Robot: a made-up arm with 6 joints. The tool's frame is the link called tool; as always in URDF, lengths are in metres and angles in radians. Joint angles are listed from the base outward.
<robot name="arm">
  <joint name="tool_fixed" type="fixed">
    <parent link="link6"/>
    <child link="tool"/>
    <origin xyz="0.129 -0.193 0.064" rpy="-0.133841 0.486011 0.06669"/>
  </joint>
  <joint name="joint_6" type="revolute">
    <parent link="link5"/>
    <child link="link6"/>
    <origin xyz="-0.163 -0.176 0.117"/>
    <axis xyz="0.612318 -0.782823 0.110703"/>
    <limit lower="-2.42" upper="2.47"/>
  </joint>
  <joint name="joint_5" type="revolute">
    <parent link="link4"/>
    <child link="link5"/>
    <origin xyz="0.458 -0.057 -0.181"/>
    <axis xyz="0 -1 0"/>
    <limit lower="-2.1" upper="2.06"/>
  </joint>
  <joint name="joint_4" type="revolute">
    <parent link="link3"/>
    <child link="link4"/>
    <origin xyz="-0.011 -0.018 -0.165"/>
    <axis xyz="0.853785 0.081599 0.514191"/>
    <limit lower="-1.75" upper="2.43"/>
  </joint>
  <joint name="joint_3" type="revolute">
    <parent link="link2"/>
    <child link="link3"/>
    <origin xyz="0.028 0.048 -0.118"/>
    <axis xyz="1 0 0"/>
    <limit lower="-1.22" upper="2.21"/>
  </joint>
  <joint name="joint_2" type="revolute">
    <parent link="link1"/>
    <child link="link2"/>
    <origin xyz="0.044 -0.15 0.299"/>
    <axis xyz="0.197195 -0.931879 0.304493"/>
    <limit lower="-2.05" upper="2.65"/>
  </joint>
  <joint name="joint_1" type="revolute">
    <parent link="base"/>
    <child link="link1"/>
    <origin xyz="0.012 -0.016 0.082"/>
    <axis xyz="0 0 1"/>
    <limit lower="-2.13" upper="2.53"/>
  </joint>
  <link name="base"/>
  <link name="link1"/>
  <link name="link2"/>
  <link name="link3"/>
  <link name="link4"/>
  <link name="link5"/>
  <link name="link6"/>
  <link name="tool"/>
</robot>
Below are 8 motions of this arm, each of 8 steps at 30 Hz.
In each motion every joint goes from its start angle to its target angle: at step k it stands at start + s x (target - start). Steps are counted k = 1, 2, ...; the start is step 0. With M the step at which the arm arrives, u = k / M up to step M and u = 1 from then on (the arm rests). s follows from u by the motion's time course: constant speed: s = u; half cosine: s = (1 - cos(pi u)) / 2; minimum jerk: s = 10 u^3 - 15 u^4 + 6 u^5.
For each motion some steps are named. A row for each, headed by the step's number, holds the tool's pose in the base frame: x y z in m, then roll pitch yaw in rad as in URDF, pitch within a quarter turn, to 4 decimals.
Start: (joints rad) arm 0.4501 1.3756 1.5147 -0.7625 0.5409 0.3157
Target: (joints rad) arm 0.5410 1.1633 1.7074 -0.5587 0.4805 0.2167
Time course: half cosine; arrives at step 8
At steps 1, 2, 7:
1: 0.5491 0.3074 0.3755 1.5761 -1.1702 0.0806
2: 0.5388 0.3260 0.3664 1.5420 -1.1491 0.1566
7: 0.4389 0.4469 0.3054 1.4580 -0.9835 0.5654

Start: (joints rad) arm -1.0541 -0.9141 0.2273 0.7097 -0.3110 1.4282
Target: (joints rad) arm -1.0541 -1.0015 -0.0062 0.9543 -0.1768 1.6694
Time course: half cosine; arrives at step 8
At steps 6, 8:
6: -0.3565 -0.1053 -0.3866 1.3630 0.2411 -1.4575
8: -0.3600 -0.0928 -0.3845 1.3725 0.2294 -1.4879

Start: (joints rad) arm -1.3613 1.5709 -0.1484 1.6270 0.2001 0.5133
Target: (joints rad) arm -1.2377 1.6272 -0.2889 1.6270 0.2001 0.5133
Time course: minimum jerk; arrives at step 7
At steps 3, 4, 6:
3: 0.4789 -0.3622 0.7821 -0.6584 -0.7329 1.3863
4: 0.4805 -0.3552 0.7906 -0.6720 -0.7176 1.3956
6: 0.4819 -0.3459 0.8020 -0.6909 -0.6986 1.4083

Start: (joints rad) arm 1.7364 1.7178 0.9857 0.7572 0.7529 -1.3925
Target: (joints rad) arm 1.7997 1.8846 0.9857 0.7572 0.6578 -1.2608
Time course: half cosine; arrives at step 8
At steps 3, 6, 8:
3: -0.4242 0.1126 0.8346 -0.5569 -0.5829 -2.8060
6: -0.4081 0.0473 0.8620 -0.6903 -0.5815 -2.6330
8: -0.4027 0.0297 0.8685 -0.7256 -0.5778 -2.5868

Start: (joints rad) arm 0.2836 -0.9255 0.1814 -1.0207 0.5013 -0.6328
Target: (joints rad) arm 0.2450 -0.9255 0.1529 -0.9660 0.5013 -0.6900
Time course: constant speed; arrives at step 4
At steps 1, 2, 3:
1: 0.2311 -0.5307 0.3952 -1.9488 0.2049 -1.0915
2: 0.2272 -0.5354 0.3916 -1.9543 0.2049 -1.1097
3: 0.2233 -0.5400 0.3880 -1.9599 0.2048 -1.1278

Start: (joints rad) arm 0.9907 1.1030 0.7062 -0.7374 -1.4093 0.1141
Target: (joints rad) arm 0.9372 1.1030 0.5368 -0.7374 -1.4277 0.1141
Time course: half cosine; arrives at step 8
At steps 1, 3, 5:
1: 0.7507 0.4339 0.5284 0.5035 0.7331 1.7281
3: 0.7671 0.4003 0.5401 0.4774 0.7454 1.6581
5: 0.7870 0.3517 0.5573 0.4390 0.7608 1.5575

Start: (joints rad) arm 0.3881 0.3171 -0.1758 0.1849 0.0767 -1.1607
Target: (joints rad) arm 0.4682 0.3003 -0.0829 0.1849 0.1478 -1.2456
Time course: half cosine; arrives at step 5
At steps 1, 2, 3, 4, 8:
1: 0.7691 -0.1720 0.2303 -1.1725 0.7929 -0.2741
2: 0.7696 -0.1536 0.2182 -1.1632 0.8015 -0.2488
3: 0.7693 -0.1308 0.2032 -1.1514 0.8123 -0.2177
4: 0.7685 -0.1122 0.1912 -1.1416 0.8212 -0.1927
8: 0.7680 -0.1050 0.1867 -1.1379 0.8246 -0.1831

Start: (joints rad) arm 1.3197 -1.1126 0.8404 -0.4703 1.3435 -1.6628
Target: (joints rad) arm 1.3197 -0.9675 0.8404 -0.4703 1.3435 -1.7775
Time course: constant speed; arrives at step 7
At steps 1, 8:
1: 0.3345 -0.4732 -0.0148 -1.7748 0.4028 -0.8145
8: 0.3556 -0.4151 -0.0683 -1.7610 0.4456 -0.8245

